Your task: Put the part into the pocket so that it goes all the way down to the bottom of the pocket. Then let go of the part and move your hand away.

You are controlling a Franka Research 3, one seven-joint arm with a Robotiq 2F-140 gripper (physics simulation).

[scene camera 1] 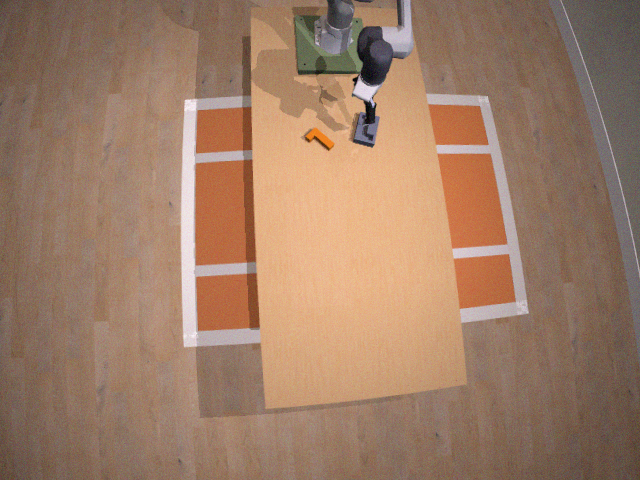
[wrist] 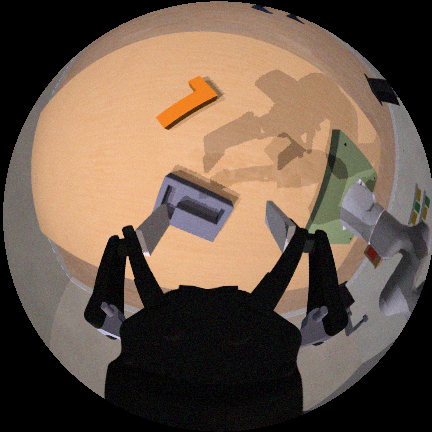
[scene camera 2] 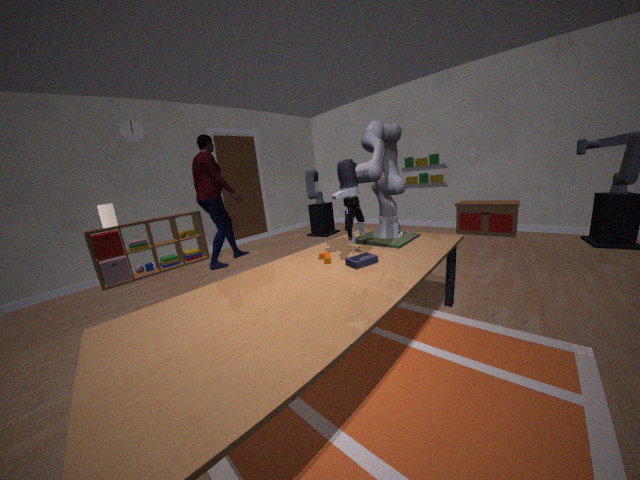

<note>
The gripper point(wrist: 215, 212) is open and holds nothing. Also in view: an orange L-shaped part point(wrist: 203, 94). Also in view: a grey-blue block with pocket point(wrist: 190, 207).
</note>
